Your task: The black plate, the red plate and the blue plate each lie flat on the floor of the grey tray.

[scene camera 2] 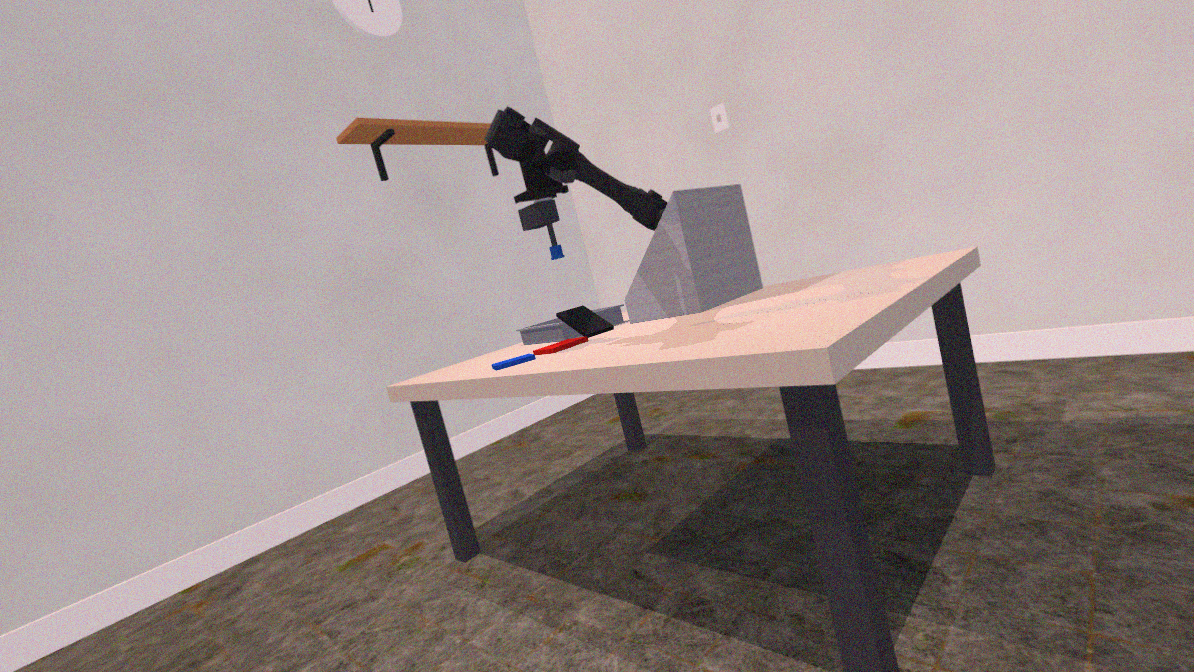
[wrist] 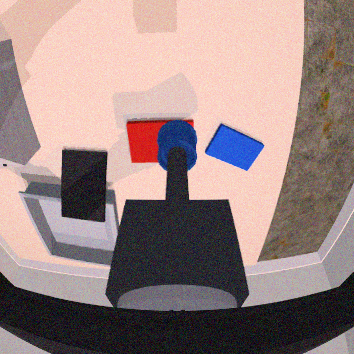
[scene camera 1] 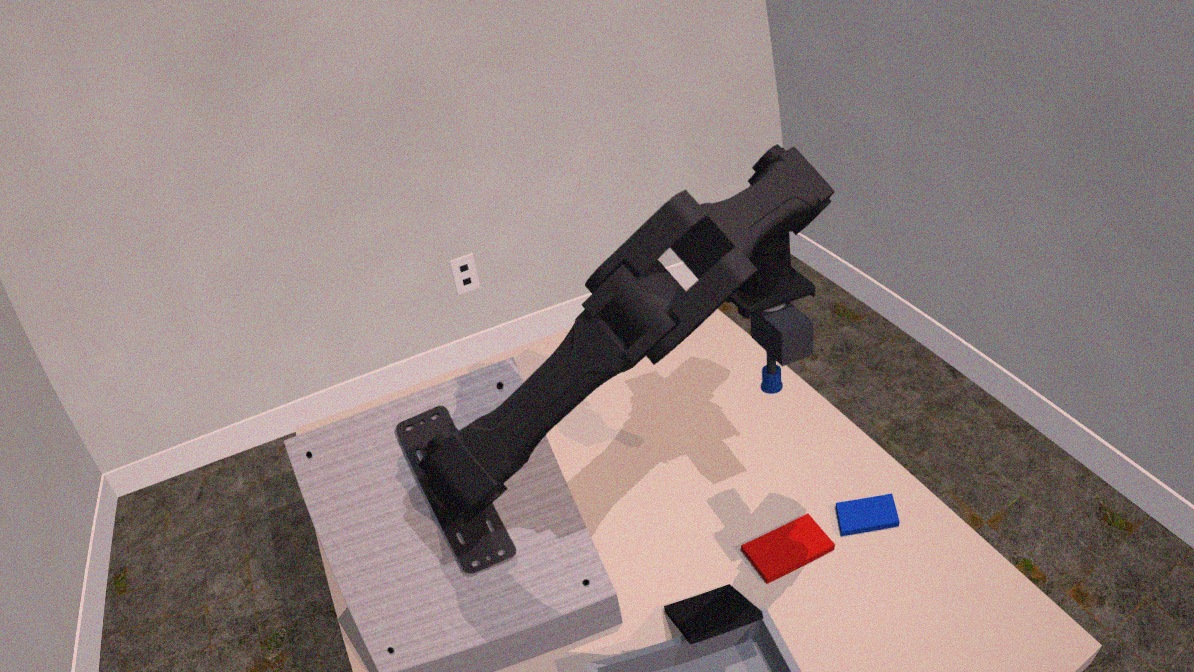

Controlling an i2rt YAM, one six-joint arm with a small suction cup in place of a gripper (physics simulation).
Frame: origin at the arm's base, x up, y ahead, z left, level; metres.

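Where they show: hand at its tool point: (scene camera 2: pixel 558 258) (wrist: pixel 176 137) (scene camera 1: pixel 771 387); arm's base at its link origin: (scene camera 2: pixel 681 232) (scene camera 1: pixel 454 491).
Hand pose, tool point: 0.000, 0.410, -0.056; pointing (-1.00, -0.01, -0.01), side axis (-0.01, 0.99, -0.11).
Observation:
Each offset is from my tool point to the top centre of the thing, as dx, dy, dz.
The suction cup gripper (scene camera 1: pixel 771 380) (scene camera 2: pixel 556 252) (wrist: pixel 177 142) is blue, points down and is open, with no plate on it. It hangs high above the table; in the wrist view it overlaps the right part of the red plate @(-0.189, -0.041, -0.105) (scene camera 1: pixel 787 546) (scene camera 2: pixel 558 346) (wrist: pixel 144 142), which lies flat on the table. The blue plate @(-0.190, +0.086, -0.131) (scene camera 1: pixel 867 515) (scene camera 2: pixel 513 362) (wrist: pixel 235 146) lies flat on the table beside the red one, nearer the table edge. The black plate (scene camera 1: pixel 714 613) (scene camera 2: pixel 584 320) (wrist: pixel 84 185) rests across a wall of the grey tray @(-0.150, -0.281, -0.299) (scene camera 1: pixel 778 641) (scene camera 2: pixel 538 335) (wrist: pixel 82 253), partly outside it, and looks tilted.
The arm stands on a grey slanted block (scene camera 1: pixel 534 500) (scene camera 2: pixel 718 242) on the table (scene camera 1: pixel 935 584) (scene camera 2: pixel 751 358). A brown wall shelf (scene camera 2: pixel 426 131) hangs behind the arm. Tray and block stand close together. The tray is cut off in scene camera 1.

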